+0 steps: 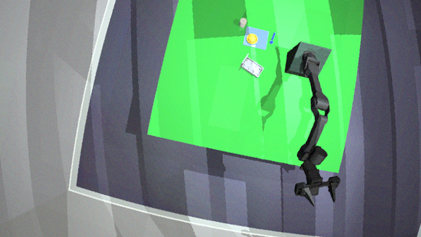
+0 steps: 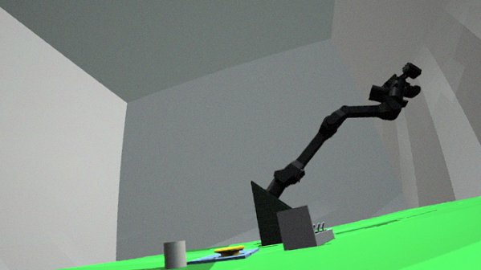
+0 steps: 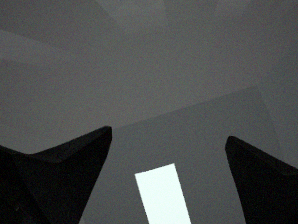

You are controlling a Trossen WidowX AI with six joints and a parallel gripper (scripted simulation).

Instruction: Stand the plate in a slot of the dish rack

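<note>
My gripper tip is now 260 mm short of the yellow plate, 810 mm to the left of it and 560 mm above it. Also, from my gripper tip: light-blue mat: 240 mm ahead, 830 mm to the right, 580 mm below; blue spoon: 130 mm ahead, 840 mm to the right, 570 mm below; grey dish rack: 250 mm ahead, 630 mm to the right, 550 mm below.
</note>
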